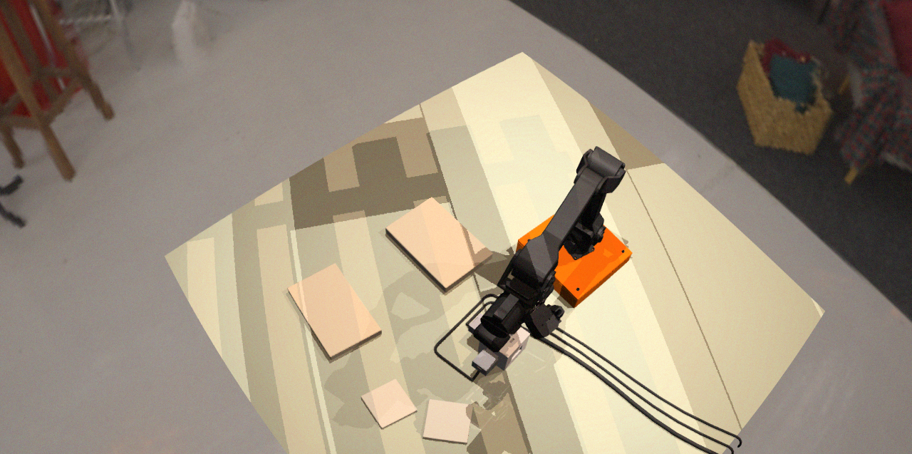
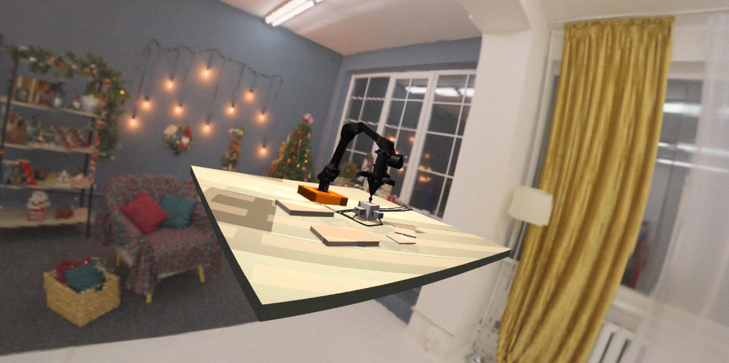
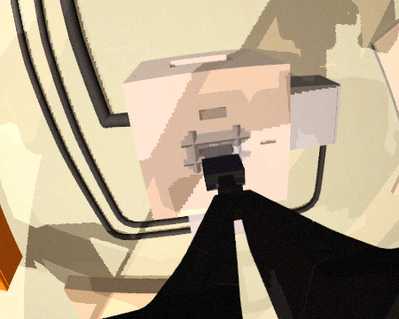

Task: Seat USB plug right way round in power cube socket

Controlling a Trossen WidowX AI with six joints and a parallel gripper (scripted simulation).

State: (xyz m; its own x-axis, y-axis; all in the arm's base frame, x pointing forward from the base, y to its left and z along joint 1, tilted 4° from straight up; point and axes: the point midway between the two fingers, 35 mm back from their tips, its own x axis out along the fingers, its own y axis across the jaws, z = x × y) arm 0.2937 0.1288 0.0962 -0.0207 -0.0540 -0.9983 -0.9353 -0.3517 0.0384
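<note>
Right now my gripper tip is 20 mm above the dark USB plug.
</note>
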